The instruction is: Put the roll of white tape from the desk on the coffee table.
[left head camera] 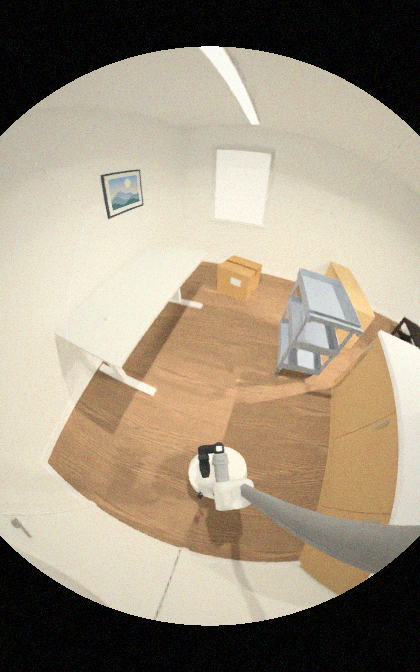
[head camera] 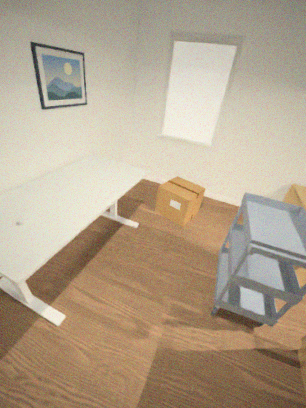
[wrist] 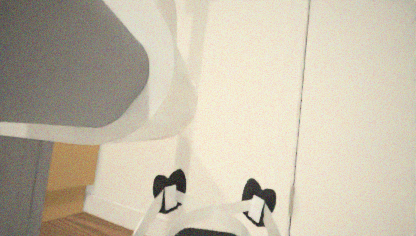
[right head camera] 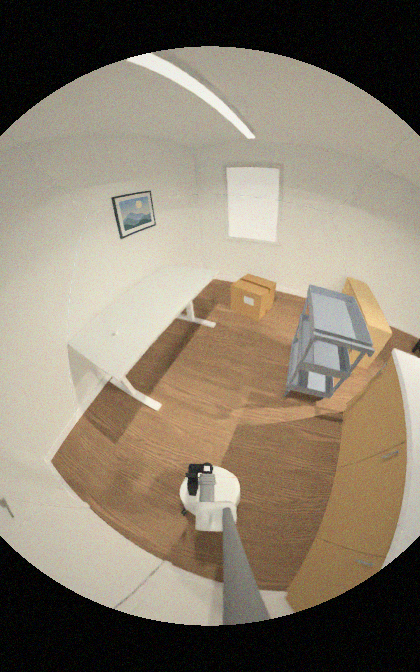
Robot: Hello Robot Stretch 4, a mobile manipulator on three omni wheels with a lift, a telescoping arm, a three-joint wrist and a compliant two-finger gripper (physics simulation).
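Frame: origin at the robot's base, x ahead, y left, z up, level; metres.
Seen in the pictures: gripper, fingertip midpoint: [wrist: 214, 188].
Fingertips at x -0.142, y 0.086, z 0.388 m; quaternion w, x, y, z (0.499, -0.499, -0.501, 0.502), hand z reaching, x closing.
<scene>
Offsets run from my fingertips to a thing's top centre. "*": to the spot under its first point. Level surfaces: height alone.
A long white desk {dz +0.304 m} [head camera: 65, 205] [left head camera: 135, 295] [right head camera: 150, 305] stands along the left wall. A tiny greyish mark {* dy +0.631, dx +1.125, dz +0.321 m} [head camera: 19, 223] [left head camera: 106, 318] [right head camera: 115, 333] shows on its top near the near end; it may be the roll of white tape, but it is too small and pale to tell. My gripper [wrist: 214, 188] is open in the wrist view, its two dark fingertips wide apart in front of a pale wall or door, with no object between them. It is far from the desk. I cannot make out a coffee table in any view.
A grey cart {* dy -0.745, dx +0.962, dz +0.405 m} [head camera: 248, 246] [left head camera: 310, 316] [right head camera: 314, 332] stands at the right. A cardboard box [head camera: 171, 204] [left head camera: 234, 281] [right head camera: 249, 299] is by the far wall. A wooden cabinet [left head camera: 360, 450] [right head camera: 372, 480] with a white top is close on the right. A black object [left head camera: 413, 331] shows at the right edge.
</scene>
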